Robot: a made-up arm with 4 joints.
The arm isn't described. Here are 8 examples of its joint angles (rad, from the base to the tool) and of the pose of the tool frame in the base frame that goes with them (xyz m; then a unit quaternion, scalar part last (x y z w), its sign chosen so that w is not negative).
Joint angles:
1: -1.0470 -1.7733 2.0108 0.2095
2: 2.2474 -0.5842 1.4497 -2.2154
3: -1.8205 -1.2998 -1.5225 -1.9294
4: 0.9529 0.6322 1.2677 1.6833
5: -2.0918 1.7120 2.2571 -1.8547
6: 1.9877 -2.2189 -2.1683 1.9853
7: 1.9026 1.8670 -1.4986 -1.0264
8: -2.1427 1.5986 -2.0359 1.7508
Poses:
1: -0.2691 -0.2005 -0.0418 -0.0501 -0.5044 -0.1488 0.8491
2: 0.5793 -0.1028 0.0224 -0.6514 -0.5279 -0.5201 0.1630
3: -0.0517 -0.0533 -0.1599 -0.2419 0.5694 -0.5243 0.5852
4: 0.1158 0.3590 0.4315 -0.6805 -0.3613 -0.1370 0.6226
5: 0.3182 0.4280 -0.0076 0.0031 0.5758 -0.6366 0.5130
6: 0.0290 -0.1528 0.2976 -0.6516 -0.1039 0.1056 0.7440
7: 0.1126 0.2667 0.4847 0.3003 0.7495 0.4102 0.4241
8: 0.0541 0.3394 0.0027 0.7245 -0.4693 -0.2370 0.4457
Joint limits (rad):
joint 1: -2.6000..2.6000
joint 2: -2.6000..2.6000
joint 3: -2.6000..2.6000
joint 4: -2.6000..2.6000
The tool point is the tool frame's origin. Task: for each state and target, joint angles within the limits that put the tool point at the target. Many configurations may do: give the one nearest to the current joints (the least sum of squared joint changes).
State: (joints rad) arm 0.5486 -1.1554 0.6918 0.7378
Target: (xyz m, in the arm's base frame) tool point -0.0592 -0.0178 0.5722
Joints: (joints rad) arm 0.3955 -0.7595 1.4069 1.0490
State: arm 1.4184 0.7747 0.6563 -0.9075
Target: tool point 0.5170 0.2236 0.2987
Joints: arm 2.0059 0.4520 0.1606 -1.0337
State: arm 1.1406 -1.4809 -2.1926 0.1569
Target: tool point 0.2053 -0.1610 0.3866
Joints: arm 1.5112 -1.0833 -2.6000 1.0029
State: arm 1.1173 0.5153 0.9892 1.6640
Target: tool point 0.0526 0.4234 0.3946
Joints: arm 0.8166 0.9550 1.0228 2.1037
